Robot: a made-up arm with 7 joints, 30 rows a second.
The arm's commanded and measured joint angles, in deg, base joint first. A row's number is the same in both.
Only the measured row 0 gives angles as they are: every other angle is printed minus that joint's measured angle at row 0.
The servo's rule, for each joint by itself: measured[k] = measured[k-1] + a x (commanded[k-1-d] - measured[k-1]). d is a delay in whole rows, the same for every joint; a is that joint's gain. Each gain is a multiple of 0.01, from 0.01 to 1. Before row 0 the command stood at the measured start. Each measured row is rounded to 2 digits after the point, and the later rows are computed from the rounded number. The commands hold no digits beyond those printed.
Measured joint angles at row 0:
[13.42, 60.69, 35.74, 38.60, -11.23, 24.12, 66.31]
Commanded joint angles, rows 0 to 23:
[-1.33, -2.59, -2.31, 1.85, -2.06, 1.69, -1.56]
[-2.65, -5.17, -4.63, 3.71, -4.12, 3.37, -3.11]
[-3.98, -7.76, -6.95, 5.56, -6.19, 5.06, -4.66]
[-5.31, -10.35, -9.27, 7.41, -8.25, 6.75, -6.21]
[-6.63, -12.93, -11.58, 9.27, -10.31, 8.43, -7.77]
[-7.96, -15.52, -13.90, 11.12, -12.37, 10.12, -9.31]
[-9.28, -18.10, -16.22, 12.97, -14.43, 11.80, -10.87]
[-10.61, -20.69, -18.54, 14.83, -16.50, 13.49, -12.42]
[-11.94, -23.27, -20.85, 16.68, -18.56, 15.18, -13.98]
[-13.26, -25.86, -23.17, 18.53, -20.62, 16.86, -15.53]
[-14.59, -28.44, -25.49, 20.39, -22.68, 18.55, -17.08]
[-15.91, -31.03, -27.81, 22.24, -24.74, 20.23, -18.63]
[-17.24, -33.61, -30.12, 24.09, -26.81, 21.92, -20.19]
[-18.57, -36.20, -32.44, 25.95, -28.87, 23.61, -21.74]
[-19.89, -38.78, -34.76, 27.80, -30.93, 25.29, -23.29]
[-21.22, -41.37, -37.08, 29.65, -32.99, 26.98, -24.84]
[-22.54, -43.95, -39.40, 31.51, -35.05, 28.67, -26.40]
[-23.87, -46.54, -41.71, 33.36, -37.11, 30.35, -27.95]
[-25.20, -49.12, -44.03, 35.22, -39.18, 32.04, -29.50]
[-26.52, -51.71, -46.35, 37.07, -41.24, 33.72, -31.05]
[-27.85, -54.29, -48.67, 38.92, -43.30, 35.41, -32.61]
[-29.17, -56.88, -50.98, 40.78, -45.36, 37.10, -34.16]
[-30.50, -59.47, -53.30, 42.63, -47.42, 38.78, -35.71]
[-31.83, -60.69, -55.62, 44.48, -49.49, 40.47, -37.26]
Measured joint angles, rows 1 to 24:
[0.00, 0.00, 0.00, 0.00, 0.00, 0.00, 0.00]
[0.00, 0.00, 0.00, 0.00, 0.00, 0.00, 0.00]
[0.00, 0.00, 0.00, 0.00, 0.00, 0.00, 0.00]
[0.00, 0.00, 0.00, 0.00, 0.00, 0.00, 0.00]
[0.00, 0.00, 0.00, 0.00, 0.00, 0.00, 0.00]
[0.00, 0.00, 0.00, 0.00, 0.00, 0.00, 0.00]
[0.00, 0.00, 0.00, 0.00, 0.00, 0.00, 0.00]
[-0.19, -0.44, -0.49, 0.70, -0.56, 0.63, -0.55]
[-0.53, -1.24, -1.36, 1.84, -1.52, 1.64, -1.45]
[-1.01, -2.35, -2.53, 3.25, -2.78, 2.91, -2.57]
[-1.61, -3.71, -3.95, 4.83, -4.26, 4.33, -3.84]
[-2.31, -5.28, -5.55, 6.52, -5.89, 5.85, -5.22]
[-3.10, -7.02, -7.30, 8.27, -7.64, 7.43, -6.65]
[-3.97, -8.90, -9.17, 10.06, -9.47, 9.05, -8.13]
[-4.90, -10.90, -11.14, 11.87, -11.37, 10.69, -9.63]
[-5.89, -13.00, -13.18, 13.70, -13.31, 12.35, -11.15]
[-6.92, -15.19, -15.28, 15.54, -15.28, 14.02, -12.68]
[-7.99, -17.44, -17.42, 17.38, -17.28, 15.70, -14.22]
[-9.10, -19.75, -19.60, 19.23, -19.29, 17.38, -15.76]
[-10.24, -22.11, -21.81, 21.08, -21.32, 19.06, -17.31]
[-11.41, -24.51, -24.04, 22.93, -23.36, 20.74, -18.86]
[-12.60, -26.94, -26.29, 24.78, -25.40, 22.42, -20.41]
[-13.81, -29.39, -28.56, 26.63, -27.45, 24.11, -21.96]
[-15.03, -31.87, -30.84, 28.48, -29.50, 25.80, -23.51]
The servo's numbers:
d 7
a 0.14 0.17 0.21 0.38 0.27 0.37 0.35

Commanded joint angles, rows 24 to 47:
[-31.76, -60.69, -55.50, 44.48, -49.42, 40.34, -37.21]
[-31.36, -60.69, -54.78, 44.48, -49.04, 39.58, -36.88]
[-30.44, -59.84, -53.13, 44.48, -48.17, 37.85, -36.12]
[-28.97, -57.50, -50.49, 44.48, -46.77, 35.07, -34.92]
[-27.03, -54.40, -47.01, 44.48, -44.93, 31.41, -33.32]
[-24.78, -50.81, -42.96, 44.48, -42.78, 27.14, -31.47]
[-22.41, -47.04, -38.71, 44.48, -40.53, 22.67, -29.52]
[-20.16, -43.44, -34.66, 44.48, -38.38, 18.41, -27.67]
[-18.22, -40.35, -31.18, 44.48, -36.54, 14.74, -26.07]
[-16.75, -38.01, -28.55, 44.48, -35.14, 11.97, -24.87]
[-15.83, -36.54, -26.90, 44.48, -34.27, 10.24, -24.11]
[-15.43, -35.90, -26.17, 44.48, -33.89, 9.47, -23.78]
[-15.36, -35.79, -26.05, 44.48, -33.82, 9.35, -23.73]
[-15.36, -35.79, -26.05, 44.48, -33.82, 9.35, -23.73]
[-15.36, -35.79, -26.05, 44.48, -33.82, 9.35, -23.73]
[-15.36, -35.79, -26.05, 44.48, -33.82, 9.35, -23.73]
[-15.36, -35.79, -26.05, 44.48, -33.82, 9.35, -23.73]
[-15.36, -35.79, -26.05, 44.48, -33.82, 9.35, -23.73]
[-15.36, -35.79, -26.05, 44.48, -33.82, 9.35, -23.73]
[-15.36, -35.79, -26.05, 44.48, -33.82, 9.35, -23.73]
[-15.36, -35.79, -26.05, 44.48, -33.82, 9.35, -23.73]
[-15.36, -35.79, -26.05, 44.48, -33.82, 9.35, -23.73]
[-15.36, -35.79, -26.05, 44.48, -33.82, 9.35, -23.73]
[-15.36, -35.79, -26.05, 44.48, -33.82, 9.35, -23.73]
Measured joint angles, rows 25 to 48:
[-16.27, -34.36, -33.12, 30.33, -31.55, 27.48, -25.06]
[-17.52, -36.87, -35.41, 32.19, -33.61, 29.17, -26.61]
[-18.78, -39.39, -37.71, 34.04, -35.67, 30.85, -28.16]
[-20.05, -41.92, -40.01, 35.89, -37.73, 32.54, -29.72]
[-21.33, -44.46, -42.31, 37.75, -39.79, 34.23, -31.27]
[-22.61, -47.01, -44.62, 39.60, -41.85, 35.91, -32.82]
[-23.90, -49.34, -46.93, 41.45, -43.91, 37.60, -34.37]
[-25.00, -51.27, -48.73, 42.60, -45.40, 38.61, -35.36]
[-25.89, -52.87, -50.00, 43.31, -46.38, 38.97, -35.89]
[-26.53, -54.05, -50.66, 43.75, -46.86, 38.56, -35.97]
[-26.87, -54.64, -50.62, 44.03, -46.84, 37.27, -35.60]
[-26.89, -54.60, -49.86, 44.20, -46.32, 35.10, -34.80]
[-26.59, -53.96, -48.41, 44.31, -45.36, 32.15, -33.63]
[-26.00, -52.78, -46.37, 44.37, -44.06, 28.64, -32.19]
[-25.18, -51.19, -43.91, 44.41, -42.53, 24.85, -30.61]
[-24.21, -49.35, -41.24, 44.44, -40.91, 21.11, -29.02]
[-23.17, -47.42, -38.58, 44.46, -39.35, 17.73, -27.57]
[-22.14, -45.57, -36.13, 44.47, -37.98, 14.96, -26.36]
[-21.20, -43.93, -34.04, 44.47, -36.88, 12.93, -25.46]
[-20.38, -42.55, -32.36, 44.47, -36.05, 11.61, -24.85]
[-19.68, -41.40, -31.03, 44.47, -35.45, 10.77, -24.46]
[-19.08, -40.45, -29.98, 44.47, -35.01, 10.24, -24.20]
[-18.56, -39.66, -29.15, 44.47, -34.69, 9.91, -24.04]
[-18.11, -39.00, -28.50, 44.47, -34.46, 9.70, -23.93]

